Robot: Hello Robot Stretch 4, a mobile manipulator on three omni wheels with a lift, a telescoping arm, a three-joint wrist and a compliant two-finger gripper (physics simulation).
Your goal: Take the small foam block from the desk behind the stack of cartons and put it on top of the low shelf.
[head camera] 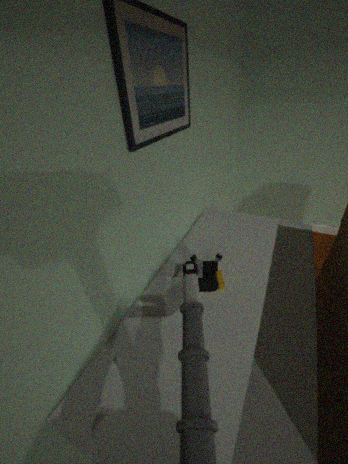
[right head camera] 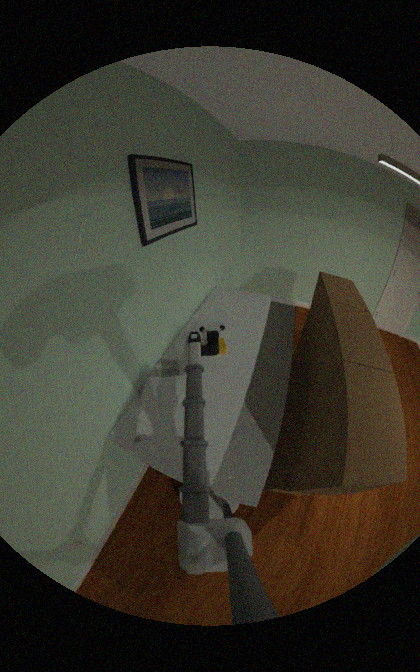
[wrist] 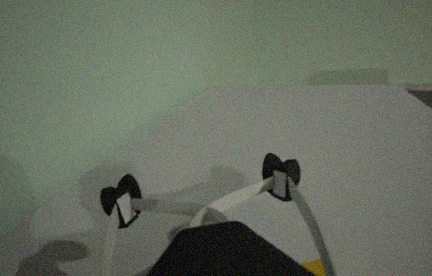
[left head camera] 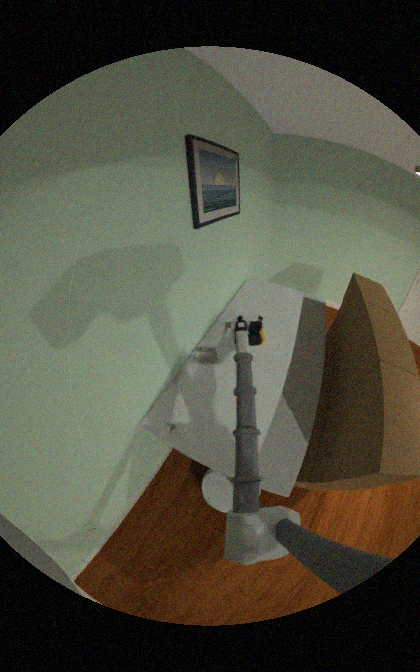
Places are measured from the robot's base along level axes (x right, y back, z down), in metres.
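Pixels of known places: gripper, fingertip midpoint: (head camera: 205, 256) (wrist: 202, 180).
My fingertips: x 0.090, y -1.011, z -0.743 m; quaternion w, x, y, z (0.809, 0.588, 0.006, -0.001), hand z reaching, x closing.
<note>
Behind a point stands the place of what it marks.
The small foam block (head camera: 221, 280) @(x 0.150, y -0.834, z -0.737 m) (left head camera: 262, 337) (right head camera: 223, 346) is yellow and sits on the pale desk (head camera: 240, 320) @(x 0.205, y -0.644, z -0.692 m) (left head camera: 272, 370) (right head camera: 235, 370), partly hidden behind the dark gripper body. In the wrist view a yellow corner of the block (wrist: 314, 266) @(x 0.148, y -0.904, z -0.737 m) shows at the bottom, right of the black gripper body. My gripper (head camera: 206, 258) @(x 0.090, y -1.011, z -0.743 m) (right head camera: 212, 328) (wrist: 202, 180) @(x 0.090, y -1.011, z -0.743 m) is open, its two fingertips wide apart with no object between them. It points towards the far end of the desk, and the block lies beside or below its body, not between the fingertips. The low shelf cannot be made out.
The tall stack of cartons (left head camera: 350, 400) (right head camera: 320, 410) stands right of the desk. A green wall with a framed picture (head camera: 159, 80) @(x -0.087, y -1.131, z -1.565 m) (left head camera: 218, 182) (right head camera: 167, 200) runs along the left. A round white object (left head camera: 218, 490) is beside the arm's base.
</note>
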